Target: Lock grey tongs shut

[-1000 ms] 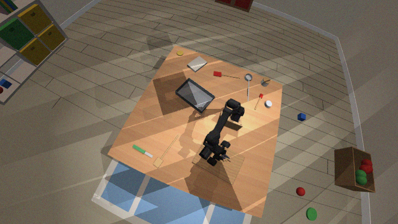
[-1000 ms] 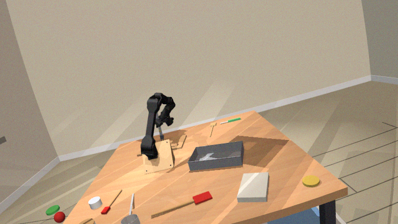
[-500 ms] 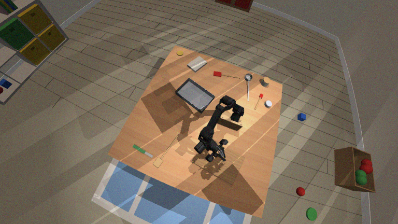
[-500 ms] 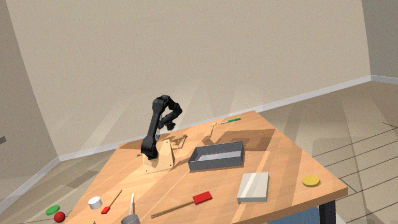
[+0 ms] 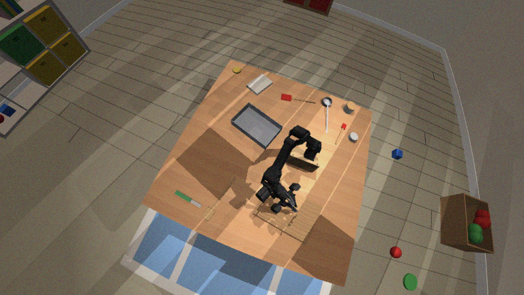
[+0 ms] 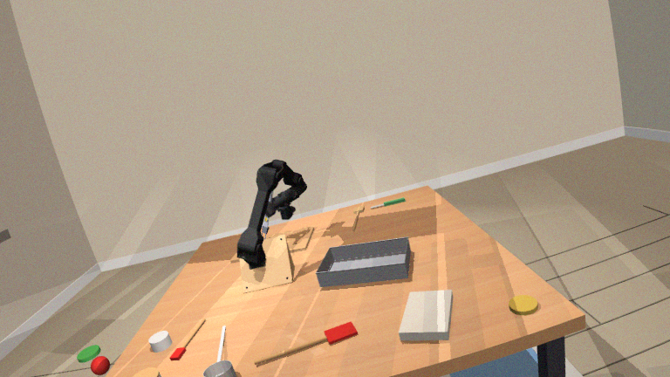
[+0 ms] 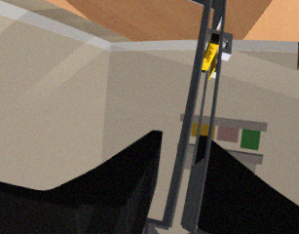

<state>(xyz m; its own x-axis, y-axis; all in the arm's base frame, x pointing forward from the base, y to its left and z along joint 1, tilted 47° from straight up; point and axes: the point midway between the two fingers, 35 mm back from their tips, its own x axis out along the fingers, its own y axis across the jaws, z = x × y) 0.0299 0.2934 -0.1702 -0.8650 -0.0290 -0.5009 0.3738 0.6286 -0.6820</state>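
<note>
Now: the yellow lock piece 30 mm below my gripper tip and 10 mm to the right of it. The rest, counted from my gripper tip: red spatula 800 mm to the right, 220 mm ahead, 170 mm below; then wooden board 160 mm below; then grey roasting tin 440 mm to the right, 400 mm ahead, 140 mm below.
</note>
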